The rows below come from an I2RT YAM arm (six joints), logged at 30 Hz.
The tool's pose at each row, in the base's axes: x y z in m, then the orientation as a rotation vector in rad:
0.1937 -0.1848 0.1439 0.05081 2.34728 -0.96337
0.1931 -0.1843 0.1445 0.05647 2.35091 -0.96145
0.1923 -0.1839 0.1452 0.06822 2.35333 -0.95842
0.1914 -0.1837 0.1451 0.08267 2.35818 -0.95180
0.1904 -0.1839 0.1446 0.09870 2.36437 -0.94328
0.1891 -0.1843 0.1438 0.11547 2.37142 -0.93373
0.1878 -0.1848 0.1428 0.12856 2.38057 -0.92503
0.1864 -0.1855 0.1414 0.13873 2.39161 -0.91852
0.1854 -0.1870 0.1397 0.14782 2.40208 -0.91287
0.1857 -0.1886 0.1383 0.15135 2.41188 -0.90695
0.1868 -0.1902 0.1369 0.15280 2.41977 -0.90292
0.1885 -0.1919 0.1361 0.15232 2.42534 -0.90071
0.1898 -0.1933 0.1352 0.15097 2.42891 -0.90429
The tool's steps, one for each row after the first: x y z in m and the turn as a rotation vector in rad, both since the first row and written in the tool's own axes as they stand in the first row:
0.0001 -0.0002 -0.0010 -0.00096 0.00436 0.00333
0.0003 -0.0005 -0.0020 -0.00098 0.00914 0.01136
0.0010 -0.0005 -0.0026 -0.00343 0.01600 0.02163
0.0022 -0.0006 -0.0027 -0.00713 0.02411 0.03313
0.0037 -0.0007 -0.0026 -0.01157 0.03305 0.04513
0.0054 -0.0008 -0.0024 -0.01678 0.04304 0.05377
0.0075 -0.0008 -0.0019 -0.02165 0.05439 0.05915
0.0095 -0.0010 -0.0005 -0.02601 0.06514 0.06367
0.0103 -0.0013 0.0015 -0.03161 0.07353 0.06488
0.0104 -0.0013 0.0039 -0.03593 0.08004 0.06471
0.0098 -0.0016 0.0063 -0.03887 0.08432 0.06341
0.0094 -0.0018 0.0084 -0.03767 0.08791 0.06026

